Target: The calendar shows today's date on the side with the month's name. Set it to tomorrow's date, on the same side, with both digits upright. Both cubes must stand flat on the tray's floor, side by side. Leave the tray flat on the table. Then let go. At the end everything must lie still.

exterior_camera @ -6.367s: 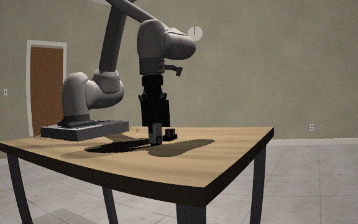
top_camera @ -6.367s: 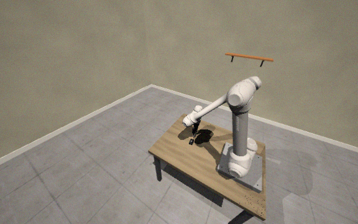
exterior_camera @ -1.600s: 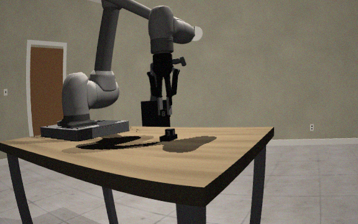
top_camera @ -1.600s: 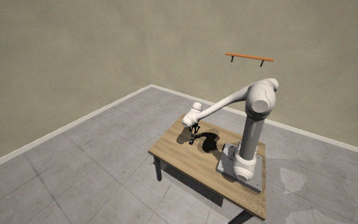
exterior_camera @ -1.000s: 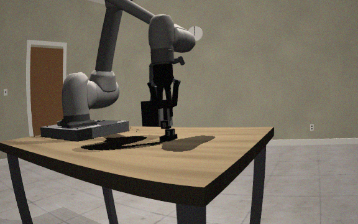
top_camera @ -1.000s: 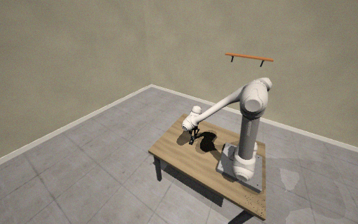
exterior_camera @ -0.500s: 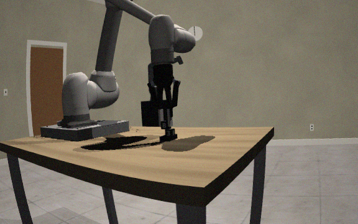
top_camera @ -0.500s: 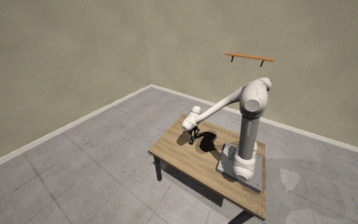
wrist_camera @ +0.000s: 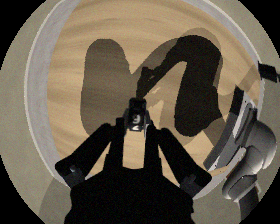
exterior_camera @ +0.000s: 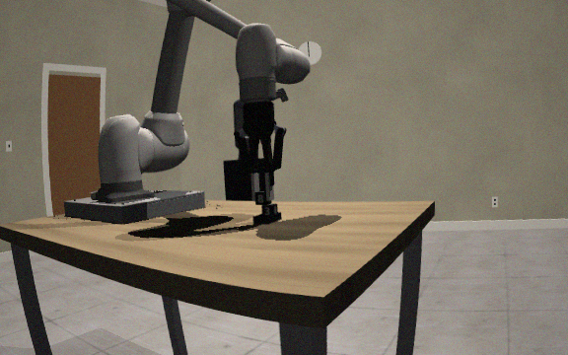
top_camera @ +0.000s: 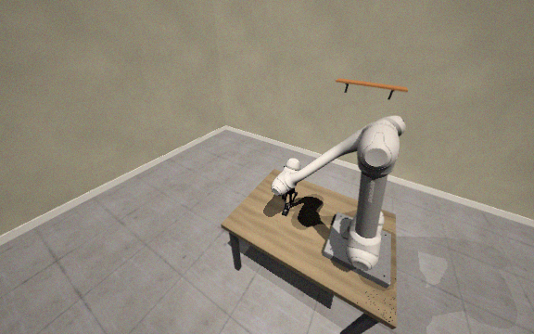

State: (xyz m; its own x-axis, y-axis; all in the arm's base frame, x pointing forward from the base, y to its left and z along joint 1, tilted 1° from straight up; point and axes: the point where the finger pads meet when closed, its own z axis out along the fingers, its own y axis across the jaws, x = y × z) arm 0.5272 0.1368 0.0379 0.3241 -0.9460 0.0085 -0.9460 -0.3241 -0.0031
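The dark cube lies 30 mm below my hand. The rest, counted from my hand: dark calendar tray 80 mm below, 20 mm to the left, 10 mm behind.
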